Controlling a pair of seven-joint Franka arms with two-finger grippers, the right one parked.
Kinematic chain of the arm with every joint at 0, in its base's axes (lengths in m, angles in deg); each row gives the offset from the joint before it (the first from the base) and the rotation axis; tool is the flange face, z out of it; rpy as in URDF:
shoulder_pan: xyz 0 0 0.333 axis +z
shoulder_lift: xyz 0 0 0 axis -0.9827 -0.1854 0
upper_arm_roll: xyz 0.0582 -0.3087 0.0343 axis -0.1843 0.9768 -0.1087
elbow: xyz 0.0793 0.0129 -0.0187 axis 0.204 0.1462 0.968
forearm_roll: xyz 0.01 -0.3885 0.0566 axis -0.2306 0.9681 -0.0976
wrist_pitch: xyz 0 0 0 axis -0.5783 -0.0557 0.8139
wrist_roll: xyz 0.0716 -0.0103 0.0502 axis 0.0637 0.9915 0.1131
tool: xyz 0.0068 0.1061 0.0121 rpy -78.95 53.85 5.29
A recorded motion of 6 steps. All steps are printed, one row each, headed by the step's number.
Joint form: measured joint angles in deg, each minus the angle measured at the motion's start. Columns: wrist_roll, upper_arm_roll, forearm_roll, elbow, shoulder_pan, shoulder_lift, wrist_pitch.
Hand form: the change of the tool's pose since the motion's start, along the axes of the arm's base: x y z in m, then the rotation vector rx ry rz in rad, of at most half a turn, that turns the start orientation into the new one. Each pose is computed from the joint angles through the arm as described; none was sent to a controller.
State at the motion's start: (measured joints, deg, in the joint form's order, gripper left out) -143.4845 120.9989 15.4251 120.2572 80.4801 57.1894 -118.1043
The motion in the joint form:
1: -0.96 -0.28 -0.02 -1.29 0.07 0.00 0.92
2: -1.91 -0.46 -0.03 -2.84 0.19 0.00 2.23
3: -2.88 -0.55 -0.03 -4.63 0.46 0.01 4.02
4: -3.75 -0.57 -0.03 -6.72 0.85 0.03 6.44
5: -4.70 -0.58 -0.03 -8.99 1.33 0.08 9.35
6: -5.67 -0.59 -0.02 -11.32 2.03 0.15 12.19
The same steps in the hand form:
1: 0.0095 0.0010 0.0059 0.0023 -0.0104 0.0300
2: 0.0200 0.0019 0.0134 0.0071 -0.0211 0.0613
3: 0.0319 0.0039 0.0222 0.0158 -0.0314 0.0964
4: 0.0452 0.0072 0.0327 0.0306 -0.0406 0.1337
5: 0.0593 0.0124 0.0444 0.0506 -0.0487 0.1762
6: 0.0748 0.0198 0.0571 0.0684 -0.0575 0.2240

